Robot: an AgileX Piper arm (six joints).
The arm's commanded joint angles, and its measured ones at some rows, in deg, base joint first. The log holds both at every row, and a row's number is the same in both.
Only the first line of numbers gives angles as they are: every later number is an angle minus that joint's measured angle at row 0.
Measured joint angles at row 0:
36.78, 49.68, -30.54, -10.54, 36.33, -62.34
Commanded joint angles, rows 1 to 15:
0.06, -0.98, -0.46, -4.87, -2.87, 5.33
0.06, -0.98, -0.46, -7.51, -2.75, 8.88
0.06, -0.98, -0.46, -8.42, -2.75, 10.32
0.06, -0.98, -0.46, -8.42, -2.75, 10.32
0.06, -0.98, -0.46, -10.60, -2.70, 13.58
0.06, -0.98, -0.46, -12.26, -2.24, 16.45
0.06, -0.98, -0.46, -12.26, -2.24, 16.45
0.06, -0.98, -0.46, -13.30, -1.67, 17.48
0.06, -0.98, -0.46, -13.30, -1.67, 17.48
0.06, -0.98, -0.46, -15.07, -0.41, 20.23
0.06, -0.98, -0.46, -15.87, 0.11, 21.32
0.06, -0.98, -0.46, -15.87, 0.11, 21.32
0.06, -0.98, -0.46, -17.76, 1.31, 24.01
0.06, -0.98, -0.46, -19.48, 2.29, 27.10
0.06, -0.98, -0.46, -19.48, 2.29, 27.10
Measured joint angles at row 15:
0.00, 0.00, 0.00, -14.44, 3.26, 22.92
